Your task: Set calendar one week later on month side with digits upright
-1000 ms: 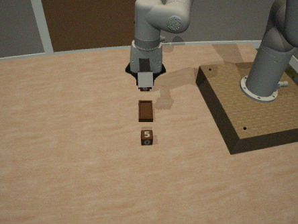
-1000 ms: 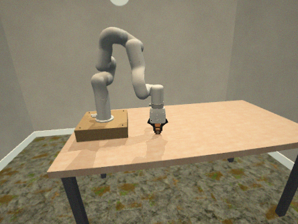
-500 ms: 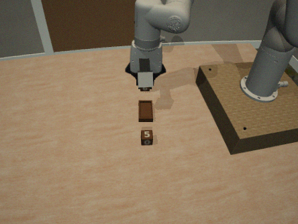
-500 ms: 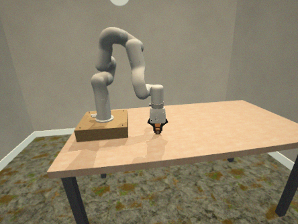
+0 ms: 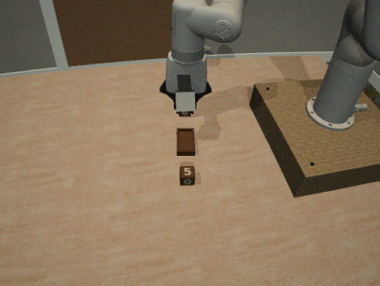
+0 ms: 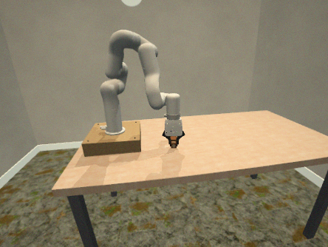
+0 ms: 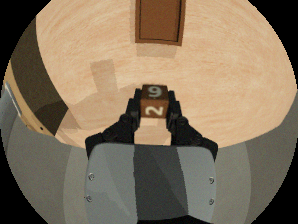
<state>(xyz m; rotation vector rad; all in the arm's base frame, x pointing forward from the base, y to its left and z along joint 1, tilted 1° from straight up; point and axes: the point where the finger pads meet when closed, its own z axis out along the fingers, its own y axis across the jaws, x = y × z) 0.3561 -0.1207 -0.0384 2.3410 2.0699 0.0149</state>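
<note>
Now: the cube 1 cm below my hand. The rest, counted from my hand: brown tray: 1 cm ahead, 11 cm to the left, 3 cm below.
</note>
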